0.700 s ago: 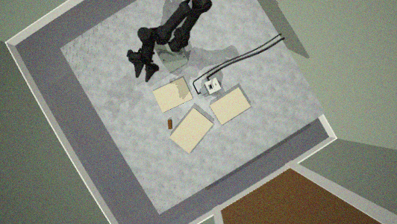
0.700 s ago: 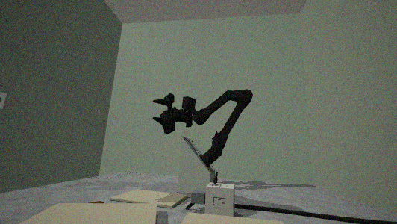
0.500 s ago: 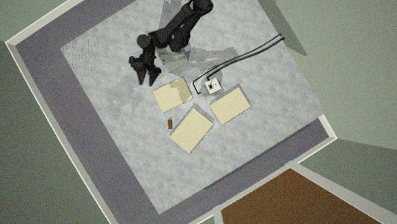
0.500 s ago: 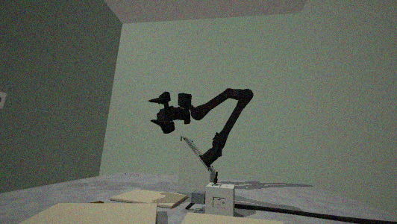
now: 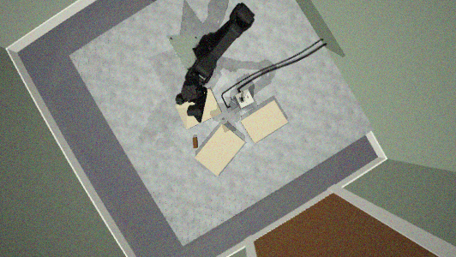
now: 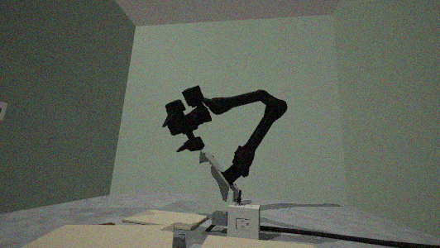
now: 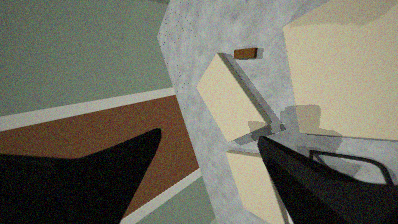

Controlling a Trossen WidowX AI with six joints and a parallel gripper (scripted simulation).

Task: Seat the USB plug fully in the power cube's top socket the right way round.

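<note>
The dark USB plug lies 22 cm to the left of my gripper tip and 16 cm below it. The rest, counted from my gripper tip: brown object (24 cm below, 12 cm to the right, 9 cm ahead).
</note>
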